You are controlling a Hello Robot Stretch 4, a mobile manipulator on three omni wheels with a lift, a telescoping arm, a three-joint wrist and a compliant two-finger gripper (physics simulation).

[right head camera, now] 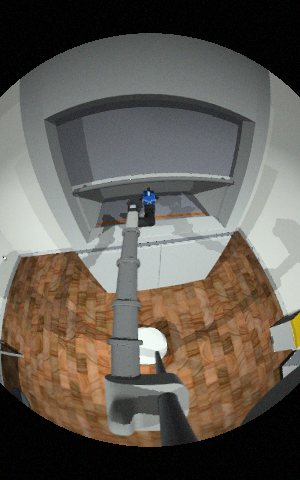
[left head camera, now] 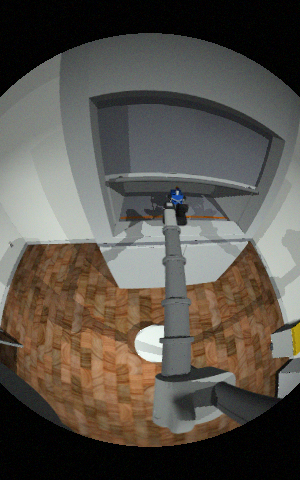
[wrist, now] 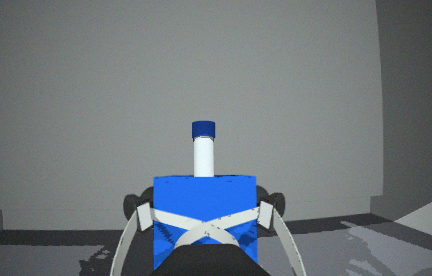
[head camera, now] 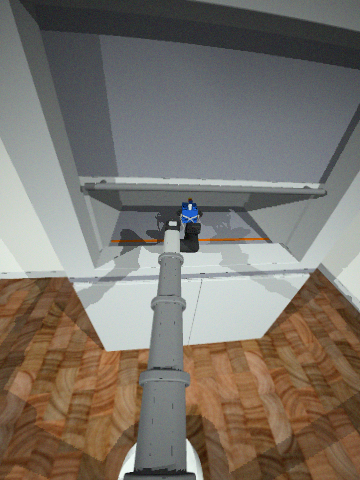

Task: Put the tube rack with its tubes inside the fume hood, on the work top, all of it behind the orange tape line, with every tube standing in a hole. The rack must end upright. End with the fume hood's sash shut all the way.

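Where they show: gripper, fingertip midpoint: (right head camera: 148, 196) (left head camera: 176, 195) (wrist: 205, 200) (head camera: 189, 211); robot's base at its link origin: (right head camera: 146, 344) (left head camera: 154, 342).
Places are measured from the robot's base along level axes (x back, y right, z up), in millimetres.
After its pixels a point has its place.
Observation:
My gripper (head camera: 190, 216) @(x -982, y 89, z 1053 mm) (wrist: 205, 200) @(x -982, y 89, z 1053 mm) is shut on the blue tube rack (head camera: 190, 213) @(x -939, y 92, z 1065 mm) (left head camera: 176, 197) @(x -938, y 86, z 1059 mm) (right head camera: 149, 198) @(x -938, y 96, z 1057 mm) (wrist: 205, 192) @(x -940, y 89, z 1070 mm), one fingertip on each side. The rack looks upright, inside the fume hood and beyond the orange tape line (head camera: 230, 240) (left head camera: 135, 218) @(x -860, y -215, z 904 mm) (right head camera: 180, 215) @(x -921, y 343, z 904 mm). A white tube (wrist: 203, 157) @(x -949, y 88, z 1097 mm) with a blue cap stands up from it. A bit of red shows behind that tube, and an orange spot shows in the head view; other tubes are hidden. The rack's underside is hidden, so contact with the work top (head camera: 142, 227) @(x -1023, y -192, z 901 mm) cannot be told. The sash (head camera: 225, 115) @(x -776, y 151, z 1513 mm) is partly raised.
The sash's handle bar (head camera: 225, 190) @(x -718, y 187, z 1289 mm) (left head camera: 225, 188) @(x -731, y 318, z 1284 mm) (right head camera: 200, 183) runs across above the opening. My telescoping arm (head camera: 167, 325) @(x -278, y 0, z 1166 mm) reaches in beneath it. The hood's side walls stand left and right. The back wall (wrist: 300, 110) @(x -1330, y 324, z 1183 mm) is beyond the rack. A yellow-topped box (right head camera: 285, 336) @(x 441, y 1692, z 246 mm) is at far right.

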